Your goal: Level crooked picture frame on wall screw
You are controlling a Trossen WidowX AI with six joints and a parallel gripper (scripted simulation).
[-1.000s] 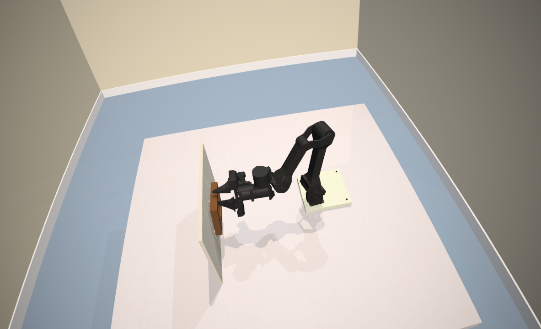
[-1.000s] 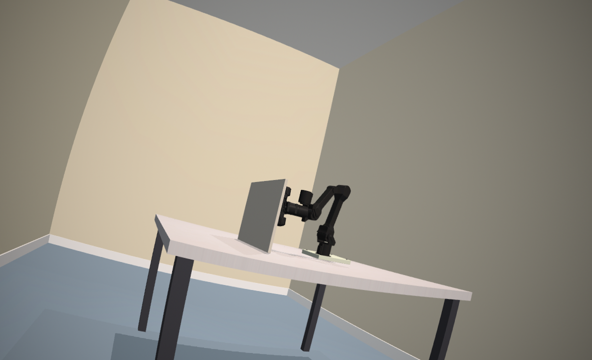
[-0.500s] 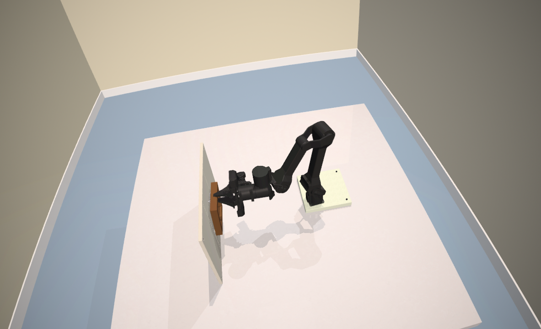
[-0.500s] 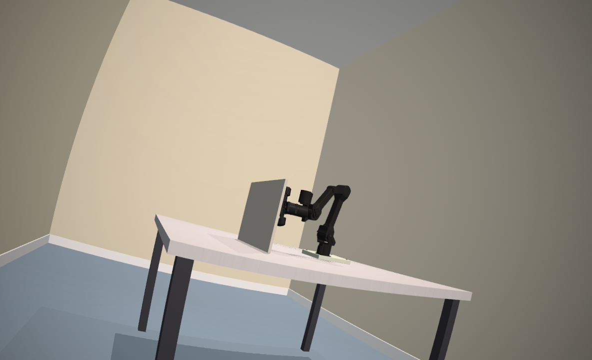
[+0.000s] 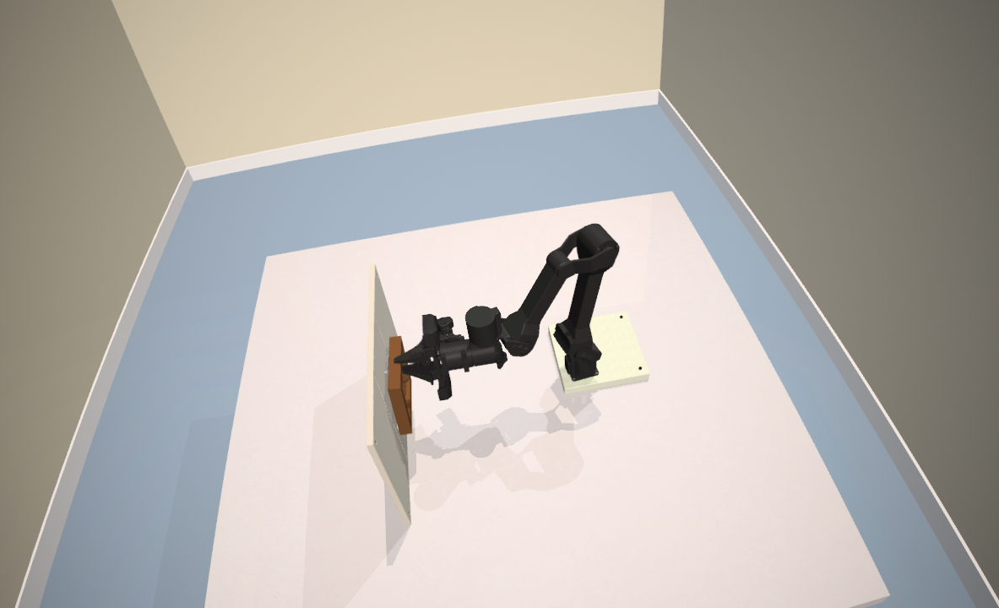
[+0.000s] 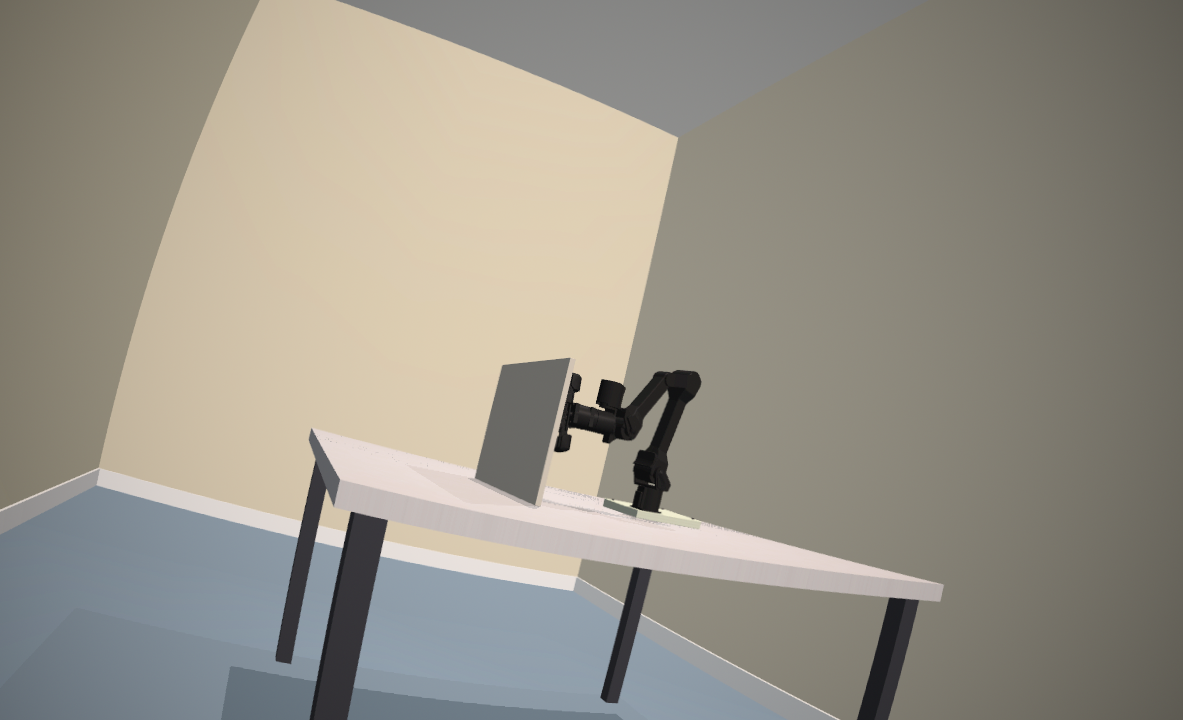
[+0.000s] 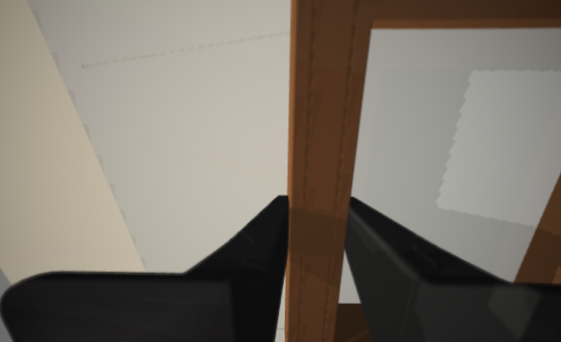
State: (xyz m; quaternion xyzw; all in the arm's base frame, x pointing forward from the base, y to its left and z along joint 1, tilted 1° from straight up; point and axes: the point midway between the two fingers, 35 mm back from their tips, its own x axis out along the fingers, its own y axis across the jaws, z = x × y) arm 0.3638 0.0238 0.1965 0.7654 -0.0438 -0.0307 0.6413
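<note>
The picture frame is 50 mm below my gripper tip, 10 mm to the left of it and 10 mm ahead of it. Also, from my gripper tip: grey panel 60 mm below, 20 mm ahead, 10 mm to the left.
</note>
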